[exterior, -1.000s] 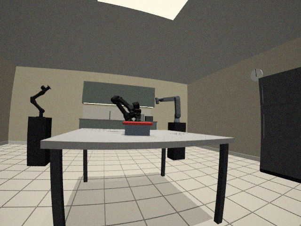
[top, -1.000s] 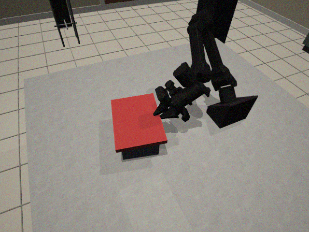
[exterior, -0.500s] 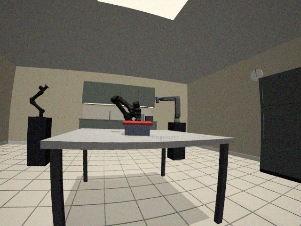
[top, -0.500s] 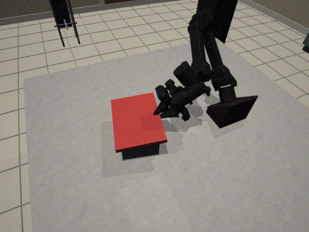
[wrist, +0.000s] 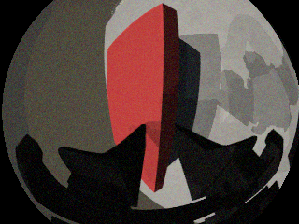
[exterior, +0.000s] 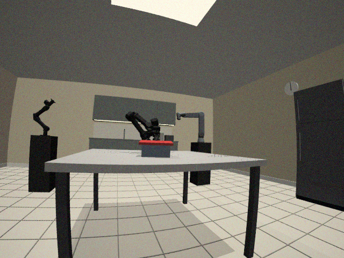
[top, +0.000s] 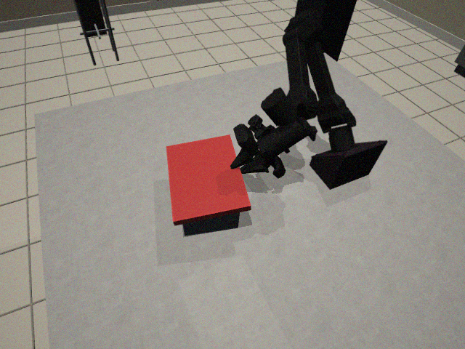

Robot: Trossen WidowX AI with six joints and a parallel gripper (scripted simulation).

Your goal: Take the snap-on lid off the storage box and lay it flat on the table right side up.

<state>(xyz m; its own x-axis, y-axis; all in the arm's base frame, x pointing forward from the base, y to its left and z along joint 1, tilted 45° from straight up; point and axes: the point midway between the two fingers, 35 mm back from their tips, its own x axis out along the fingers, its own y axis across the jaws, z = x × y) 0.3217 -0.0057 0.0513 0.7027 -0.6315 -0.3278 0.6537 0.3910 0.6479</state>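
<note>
Right now my gripper tip is 7 cm short of the lid and 2 cm to the left of it. Round my gripper tip: grey storage box: 7 cm ahead, 2 cm to the right, 6 cm below.
</note>
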